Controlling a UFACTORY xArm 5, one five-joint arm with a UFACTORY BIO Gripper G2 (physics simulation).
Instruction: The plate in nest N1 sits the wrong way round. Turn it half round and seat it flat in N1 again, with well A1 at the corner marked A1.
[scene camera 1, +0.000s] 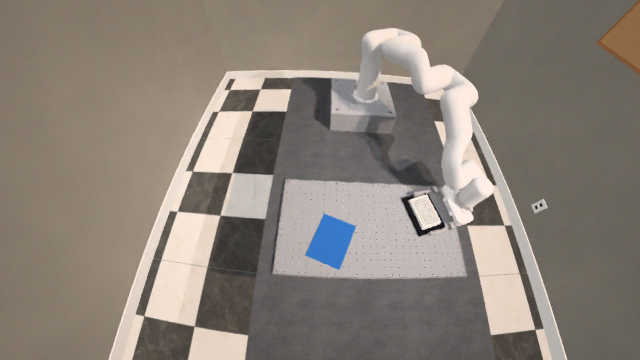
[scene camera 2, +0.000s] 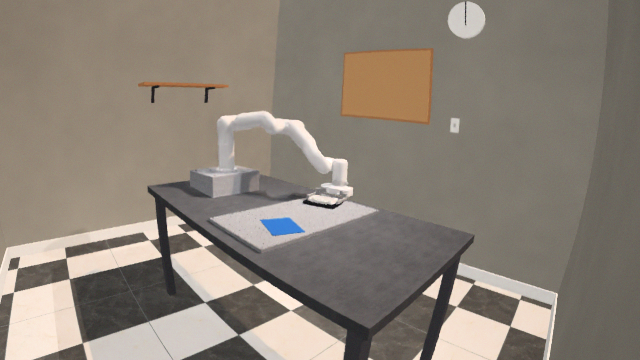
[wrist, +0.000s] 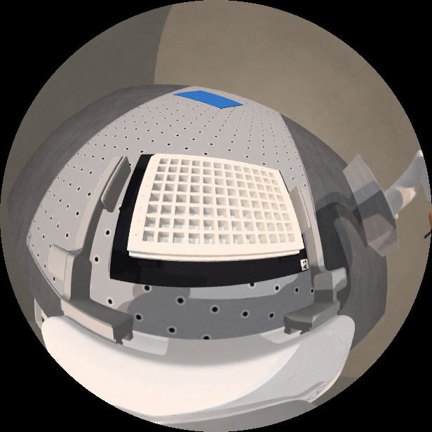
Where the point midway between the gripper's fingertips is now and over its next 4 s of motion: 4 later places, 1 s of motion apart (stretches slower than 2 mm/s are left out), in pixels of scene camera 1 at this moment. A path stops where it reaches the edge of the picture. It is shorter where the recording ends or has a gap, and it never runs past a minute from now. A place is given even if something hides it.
My gripper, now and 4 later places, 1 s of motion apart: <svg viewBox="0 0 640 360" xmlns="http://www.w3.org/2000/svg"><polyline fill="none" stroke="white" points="421,213 421,214 438,207 435,208 435,208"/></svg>
